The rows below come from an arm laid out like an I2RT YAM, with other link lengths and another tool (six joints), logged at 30 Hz.
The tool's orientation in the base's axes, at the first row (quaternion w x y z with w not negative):
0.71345 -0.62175 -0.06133 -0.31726
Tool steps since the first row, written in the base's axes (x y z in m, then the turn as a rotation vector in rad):
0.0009 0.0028 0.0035 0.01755 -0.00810 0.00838
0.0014 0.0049 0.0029 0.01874 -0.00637 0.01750
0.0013 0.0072 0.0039 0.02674 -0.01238 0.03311
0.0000 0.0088 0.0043 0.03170 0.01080 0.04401
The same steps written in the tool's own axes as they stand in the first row. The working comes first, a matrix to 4 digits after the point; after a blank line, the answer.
The tool's axes in the first row as the columns of a matrix, in the base's axes (used below as rounded here):
0.7912 0.5290 0.3070
-0.3764 0.0255 0.9261
0.4820 -0.8483 0.2193

0.0013 -0.0024 0.0036 0.02097 0.00197 -0.00028
0.0007 -0.0016 0.0056 0.02566 -0.00509 0.00369
0.0002 -0.0024 0.0079 0.04178 -0.01426 0.00401
-0.0012 -0.0034 0.0091 0.04223 -0.02029 0.02939

